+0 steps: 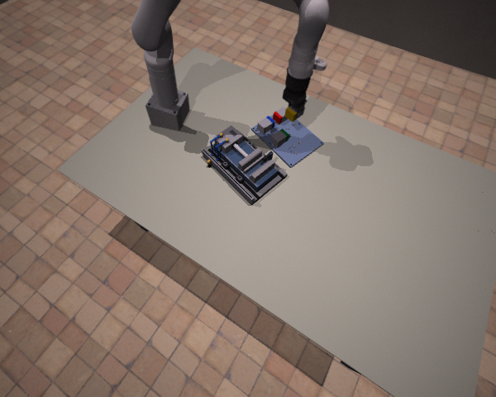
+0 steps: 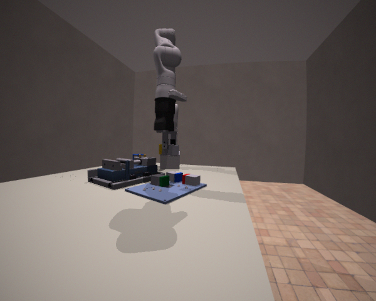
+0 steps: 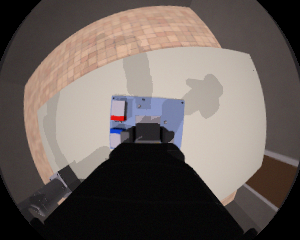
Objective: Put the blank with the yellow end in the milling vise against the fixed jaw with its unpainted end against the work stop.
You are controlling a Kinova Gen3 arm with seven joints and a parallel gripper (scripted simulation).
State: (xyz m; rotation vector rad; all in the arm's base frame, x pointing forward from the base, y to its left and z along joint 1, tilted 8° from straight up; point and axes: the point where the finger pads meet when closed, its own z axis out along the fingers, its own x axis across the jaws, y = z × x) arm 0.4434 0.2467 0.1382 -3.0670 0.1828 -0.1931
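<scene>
Now: the fixed jaw 250 mm to the right of my hand, 90 mm below it and 50 mm ahead of it. Also, from my hand: green-ended blank (140 mm below, 50 mm to the right, 20 mm behind); blue plate (160 mm below, 10 mm behind); yellow-ended blank (20 mm below).
</scene>
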